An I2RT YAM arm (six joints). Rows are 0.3 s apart.
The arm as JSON. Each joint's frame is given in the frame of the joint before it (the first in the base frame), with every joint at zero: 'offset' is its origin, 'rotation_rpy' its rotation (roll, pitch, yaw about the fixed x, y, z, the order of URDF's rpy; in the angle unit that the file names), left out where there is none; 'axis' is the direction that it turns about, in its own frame. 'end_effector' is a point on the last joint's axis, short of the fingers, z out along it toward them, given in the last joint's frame.
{
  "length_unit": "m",
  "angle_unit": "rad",
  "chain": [
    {
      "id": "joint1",
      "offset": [
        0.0,
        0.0,
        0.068
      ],
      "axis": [
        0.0,
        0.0,
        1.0
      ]
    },
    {
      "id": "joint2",
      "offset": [
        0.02,
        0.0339,
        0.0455
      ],
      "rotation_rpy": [
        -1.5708,
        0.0,
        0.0
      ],
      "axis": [
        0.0,
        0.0,
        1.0
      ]
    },
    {
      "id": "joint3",
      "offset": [
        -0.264,
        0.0,
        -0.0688
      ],
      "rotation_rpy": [
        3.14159,
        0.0,
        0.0
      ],
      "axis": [
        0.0,
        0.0,
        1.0
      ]
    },
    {
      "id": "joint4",
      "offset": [
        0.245,
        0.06,
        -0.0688
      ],
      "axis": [
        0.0,
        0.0,
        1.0
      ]
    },
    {
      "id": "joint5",
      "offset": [
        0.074,
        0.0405,
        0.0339
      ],
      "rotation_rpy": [
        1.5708,
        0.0,
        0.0
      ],
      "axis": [
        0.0,
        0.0,
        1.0
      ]
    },
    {
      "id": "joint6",
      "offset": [
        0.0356,
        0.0,
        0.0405
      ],
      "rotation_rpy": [
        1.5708,
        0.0,
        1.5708
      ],
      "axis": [
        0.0,
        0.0,
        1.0
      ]
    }
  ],
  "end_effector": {
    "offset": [
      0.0,
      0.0,
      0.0
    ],
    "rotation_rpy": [
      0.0,
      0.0,
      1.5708
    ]
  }
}
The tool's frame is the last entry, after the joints.
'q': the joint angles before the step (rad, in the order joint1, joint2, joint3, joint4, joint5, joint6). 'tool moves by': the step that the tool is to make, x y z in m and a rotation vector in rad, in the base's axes. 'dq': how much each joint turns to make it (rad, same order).
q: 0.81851 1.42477 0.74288 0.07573 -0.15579 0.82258
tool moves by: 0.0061 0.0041 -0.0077 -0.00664 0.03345 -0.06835
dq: -0.00032 0.04518 0.01317 0.01177 0.04403 0.05604
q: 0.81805 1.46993 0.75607 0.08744 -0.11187 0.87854
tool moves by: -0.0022 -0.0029 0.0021 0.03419 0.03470 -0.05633
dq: 0.00087 -0.01987 -0.01126 0.00016 0.01812 0.07329
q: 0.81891 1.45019 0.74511 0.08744 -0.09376 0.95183
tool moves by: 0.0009 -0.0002 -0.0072 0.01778 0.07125 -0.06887
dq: -0.00060 0.01883 -0.00463 -0.00439 0.01722 0.09243
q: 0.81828 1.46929 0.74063 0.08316 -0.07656 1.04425
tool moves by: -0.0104 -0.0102 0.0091 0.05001 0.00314 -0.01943
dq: 0.00162 -0.08203 -0.04281 -0.00152 -0.00433 0.04199
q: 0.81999 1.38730 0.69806 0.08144 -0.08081 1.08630
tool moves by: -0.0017 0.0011 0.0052 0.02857 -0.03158 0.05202
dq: 0.00205 -0.01423 -0.00434 0.02944 -0.03955 -0.03090
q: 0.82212 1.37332 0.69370 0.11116 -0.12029 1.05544
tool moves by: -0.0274 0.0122 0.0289 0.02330 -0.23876 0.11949
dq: 0.11025 -0.09549 -0.00996 0.07225 0.07072 -0.15373
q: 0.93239 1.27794 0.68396 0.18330 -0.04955 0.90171
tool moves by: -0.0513 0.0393 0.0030 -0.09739 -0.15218 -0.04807
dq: 0.26918 0.04048 0.04101 -0.00740 0.36265 -0.03849
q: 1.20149 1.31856 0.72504 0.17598 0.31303 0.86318
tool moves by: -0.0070 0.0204 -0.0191 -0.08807 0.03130 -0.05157
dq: 0.05583 0.11080 0.04804 -0.04932 0.09553 0.05230
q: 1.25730 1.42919 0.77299 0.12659 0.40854 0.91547
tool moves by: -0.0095 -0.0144 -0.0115 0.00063 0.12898 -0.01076
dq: 0.01031 -0.04479 -0.05158 -0.07829 -0.04900 0.12391
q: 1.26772 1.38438 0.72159 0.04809 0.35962 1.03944
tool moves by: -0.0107 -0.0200 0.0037 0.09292 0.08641 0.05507
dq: 0.00254 -0.11389 -0.08072 0.01027 -0.10512 0.06497
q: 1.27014 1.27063 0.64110 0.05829 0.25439 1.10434
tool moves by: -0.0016 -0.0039 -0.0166 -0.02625 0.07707 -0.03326
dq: 0.00011 0.02055 -0.03215 -0.01384 -0.00997 0.07547
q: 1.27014 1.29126 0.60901 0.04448 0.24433 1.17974
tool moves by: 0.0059 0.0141 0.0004 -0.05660 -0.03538 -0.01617
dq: 0.00015 0.07241 0.06619 -0.02916 0.04375 -0.03122
